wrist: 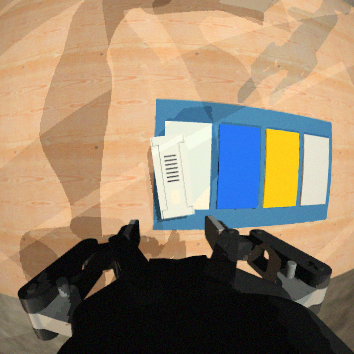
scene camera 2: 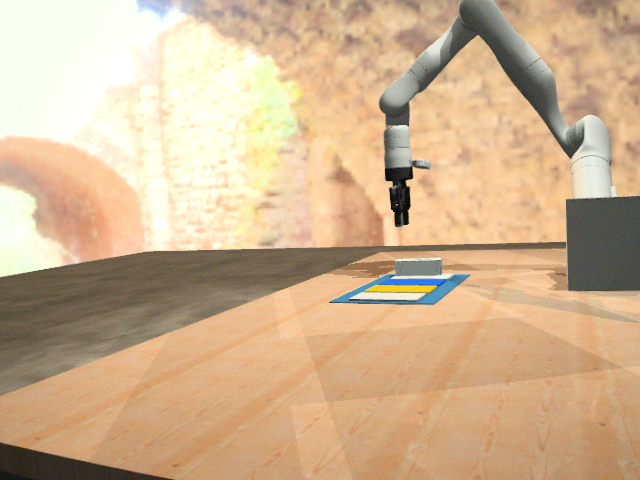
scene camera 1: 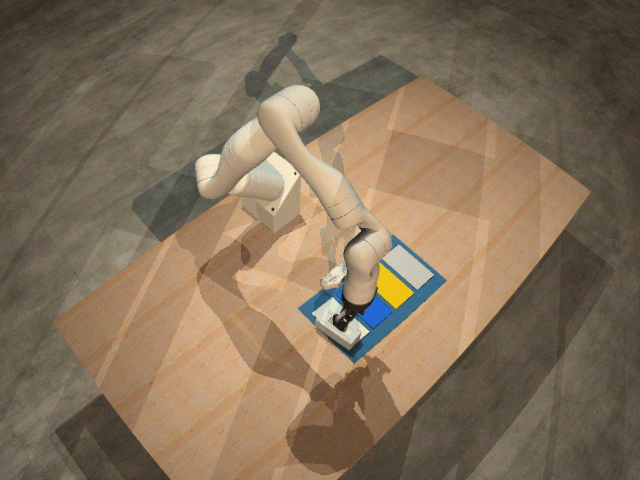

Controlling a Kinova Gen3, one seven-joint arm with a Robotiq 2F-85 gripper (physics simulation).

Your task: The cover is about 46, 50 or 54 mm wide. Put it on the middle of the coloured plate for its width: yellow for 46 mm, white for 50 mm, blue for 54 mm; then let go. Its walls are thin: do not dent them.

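Places are measured from the arm's base along level axes (x ahead, y left, z up), in millimetres.
Pixels of known places: gripper, between the fingertips: [wrist: 171, 227] [scene camera 2: 402, 225] [scene camera 1: 351, 321]; arm's base, origin of its link: [scene camera 2: 595, 225] [scene camera 1: 271, 185].
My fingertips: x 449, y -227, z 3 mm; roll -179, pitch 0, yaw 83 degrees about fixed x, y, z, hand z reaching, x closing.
Ahead of a thing's pixels: the offset from my fingertips to its top centre. Level surfaces: height alone.
The white cover @(dx -40, dy +12, dz -90 mm) [scene camera 1: 333, 333] [scene camera 2: 418, 267] [wrist: 174, 189], with dark slots in its top, stands at the mat's left end in the wrist view. It is turned slightly, partly over the cream plate @(dx -51, dy +41, dz -130 mm) [wrist: 201, 160] and past the mat's edge. Beside that plate lie the blue plate @(dx -34, dy +135, dz -130 mm) [scene camera 1: 375, 313] [scene camera 2: 413, 282] [wrist: 238, 166], the yellow plate @(dx -16, dy +228, dz -130 mm) [scene camera 1: 397, 290] [scene camera 2: 402, 288] [wrist: 281, 169] and a greyish-white plate [scene camera 1: 408, 266] [scene camera 2: 387, 296] [wrist: 315, 170]. My gripper [scene camera 1: 341, 324] [scene camera 2: 401, 223] [wrist: 171, 227] is open and empty, well above the cover. In scene camera 1 it hides part of the cover.
The blue mat @(dz -134 mm) [scene camera 1: 435, 282] [scene camera 2: 448, 290] [wrist: 240, 218] carries the plates on the wooden table @(dz -136 mm) [scene camera 1: 465, 175] [scene camera 2: 361, 372] [wrist: 130, 150]. The robot's base [scene camera 1: 284, 209] [scene camera 2: 602, 242] stands on the table's far side in scene camera 1. Arm shadows cross the table.
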